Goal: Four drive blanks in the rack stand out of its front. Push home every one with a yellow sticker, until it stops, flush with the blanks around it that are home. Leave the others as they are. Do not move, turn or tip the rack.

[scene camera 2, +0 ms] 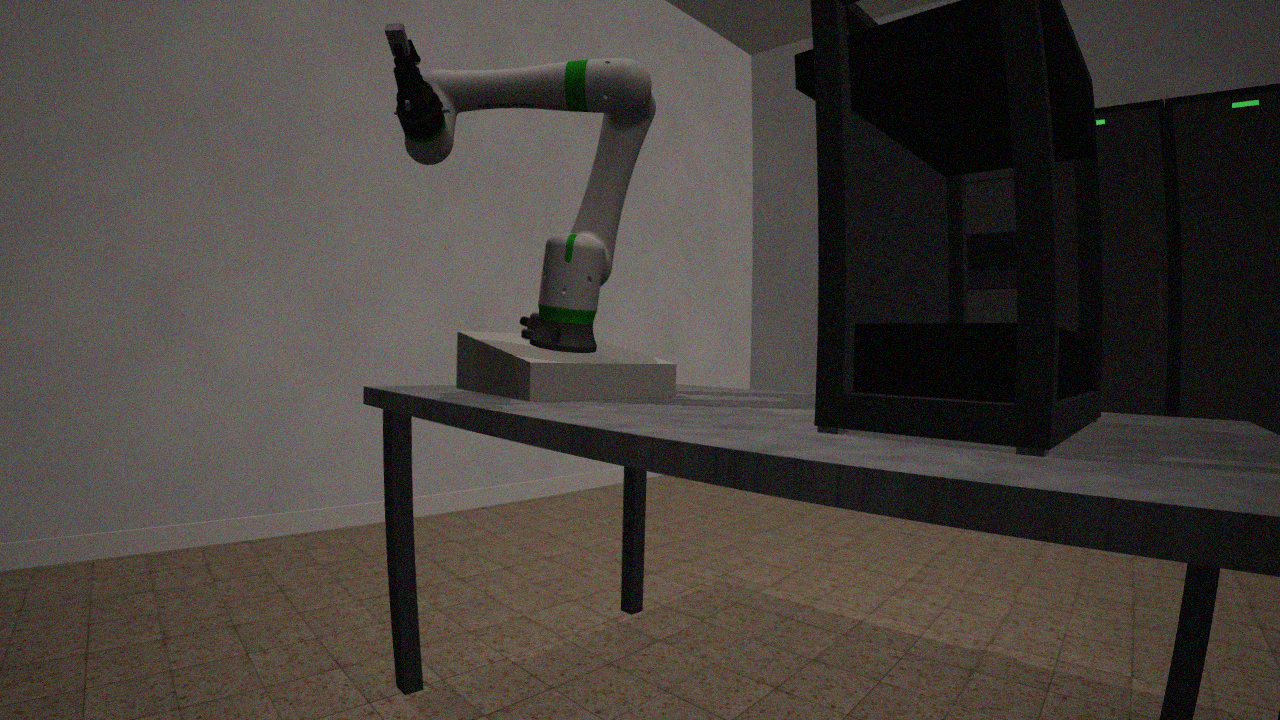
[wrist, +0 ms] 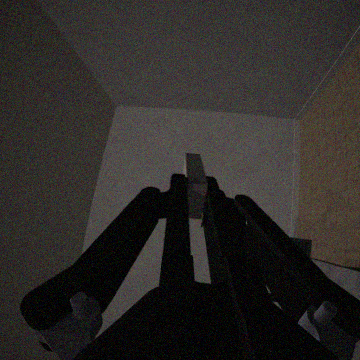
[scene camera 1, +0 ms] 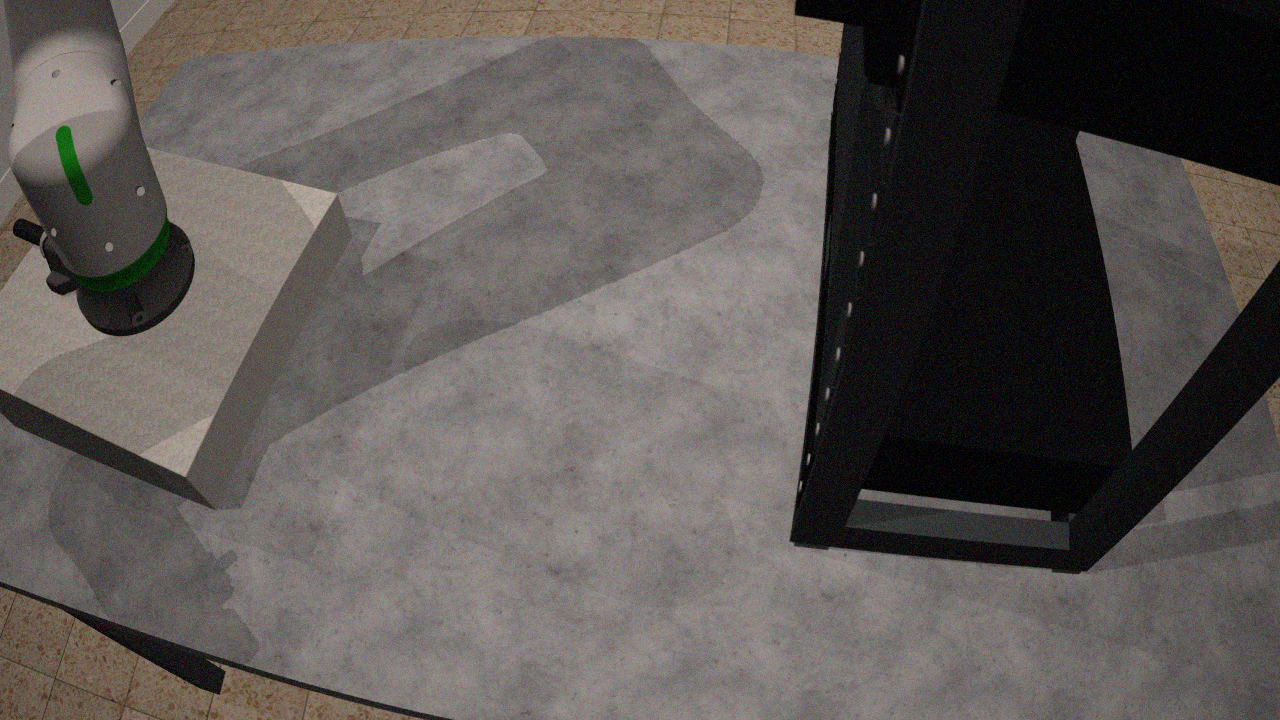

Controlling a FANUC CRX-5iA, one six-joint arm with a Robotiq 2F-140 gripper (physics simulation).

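The black rack (scene camera 1: 895,295) (scene camera 2: 832,223) stands upright on the table at the right in both scene views, seen from its side. Its front faces left towards the arm, edge-on in scene camera 1. The drive blanks and their stickers cannot be made out in any view. My gripper (scene camera 2: 394,34) (wrist: 190,166) is shut and empty, with its pale finger pads together. In scene camera 2 it is raised high at the upper left, pointing up, well apart from the rack. The wrist view looks at walls and ceiling; the rack does not show there.
The arm stands on a pale plinth (scene camera 1: 241,331) (scene camera 2: 599,383) at the left of the grey table (scene camera 1: 537,537) (scene camera 2: 742,465). Its forearm reaches left, above the table. Dark cabinets (scene camera 2: 1235,223) stand behind the rack. A wall (scene camera 2: 223,223) is behind the arm.
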